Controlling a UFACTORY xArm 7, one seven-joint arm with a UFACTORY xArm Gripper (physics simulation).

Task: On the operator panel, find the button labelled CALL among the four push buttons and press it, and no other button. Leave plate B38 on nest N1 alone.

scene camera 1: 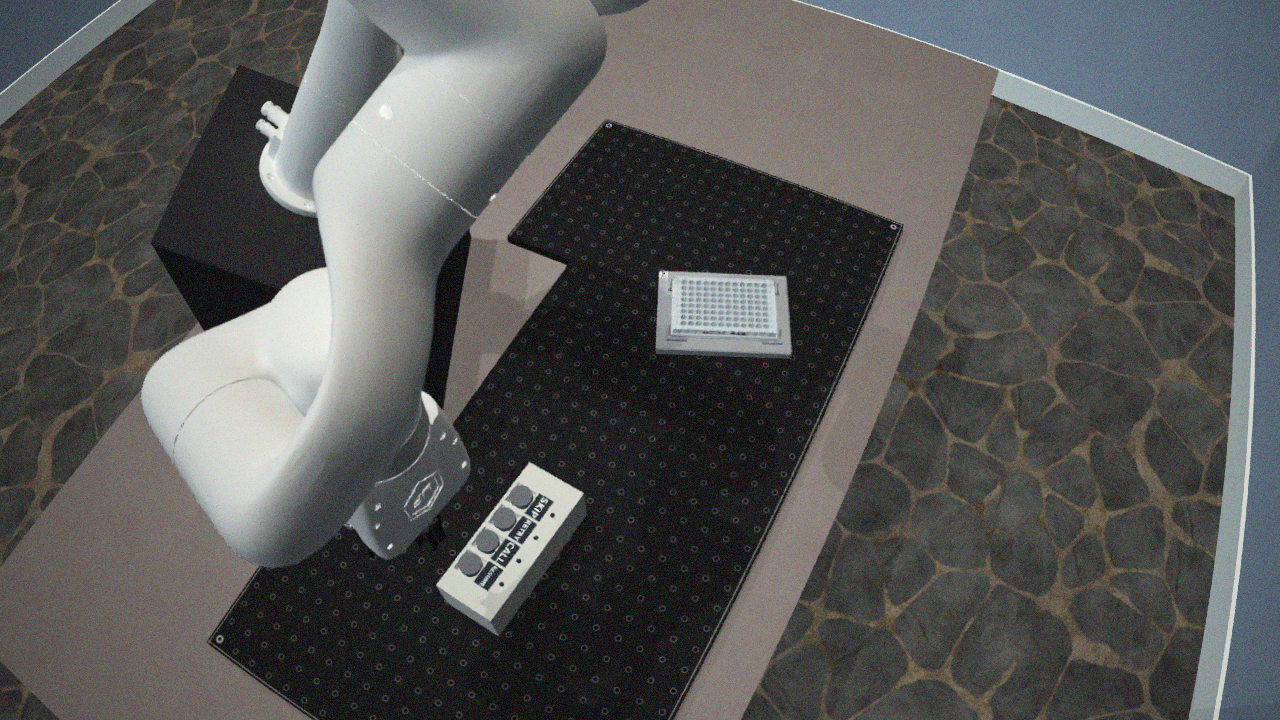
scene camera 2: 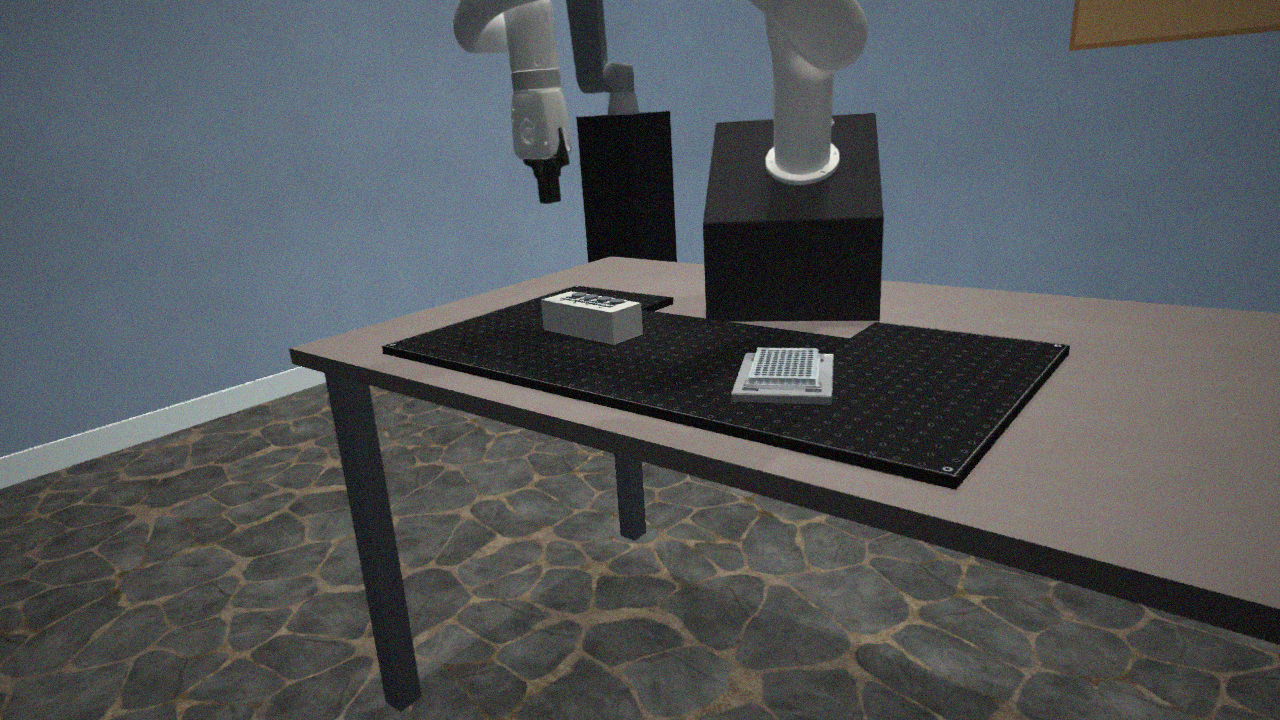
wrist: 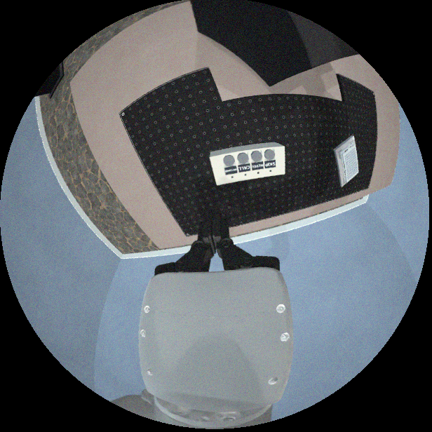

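Where they show: gripper, fingertip midpoint: [scene camera 1: 427, 534] [scene camera 2: 550, 202]; arm's base at its link origin: [scene camera 1: 312, 173] [scene camera 2: 802, 162].
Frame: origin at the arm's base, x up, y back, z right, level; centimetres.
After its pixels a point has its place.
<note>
The operator panel [scene camera 1: 528, 549] @[x -18.5, y -38.0, z 20.4 cm] [scene camera 2: 577, 324] @[x -21.6, y -39.3, z 20.3 cm] [wrist: 277, 167] is a pale box with four round grey push buttons in a row. The CALL button [scene camera 1: 487, 540] @[x -18.2, y -34.0, z 21.6 cm] [wrist: 242, 157] lies between the RETRY button [scene camera 1: 504, 518] @[x -18.2, y -34.3, z 18.6 cm] [wrist: 256, 155] and the end button [scene camera 1: 469, 563] @[x -18.2, y -33.6, z 24.6 cm] [wrist: 228, 160], whose label is too small to read. The SKIP button [scene camera 1: 521, 496] @[x -18.2, y -34.6, z 15.7 cm] [wrist: 269, 154] is at the other end. My gripper [scene camera 2: 549, 198] @[x -2.9, y -34.7, z 28.0 cm] [wrist: 214, 218] is shut and empty, high above the table, apart from the panel. In scene camera 1 the arm mostly hides it. Plate B38 [scene camera 1: 725, 304] @[x -21.3, y -42.7, z -18.5 cm] [scene camera 2: 785, 365] @[x -21.3, y -43.5, z -19.1 cm] [wrist: 350, 161] sits on nest N1 [scene camera 1: 664, 313] @[x -22.6, y -36.3, z -15.0 cm] [scene camera 2: 827, 376] @[x -22.6, y -41.5, z -24.0 cm] [wrist: 338, 159].
The panel and nest stand on a black perforated board [scene camera 1: 626, 447] @[x -23.8, y -40.1, z 3.0 cm] [scene camera 2: 939, 385] @[x -23.8, y -35.4, z -36.0 cm] [wrist: 165, 130] on the table [scene camera 1: 760, 98] @[x -25.1, y -30.7, z -63.5 cm] [scene camera 2: 1145, 429] @[x -25.1, y -35.5, z -57.6 cm]. My arm's black pedestal [scene camera 1: 232, 179] @[x 4.3, y 4.2, z 7.3 cm] [scene camera 2: 792, 268] @[x -16.0, y -12.3, z -4.4 cm] rises behind the board. Another dark arm [scene camera 2: 586, 44] stands on a black block [scene camera 2: 626, 188] farther back.
</note>
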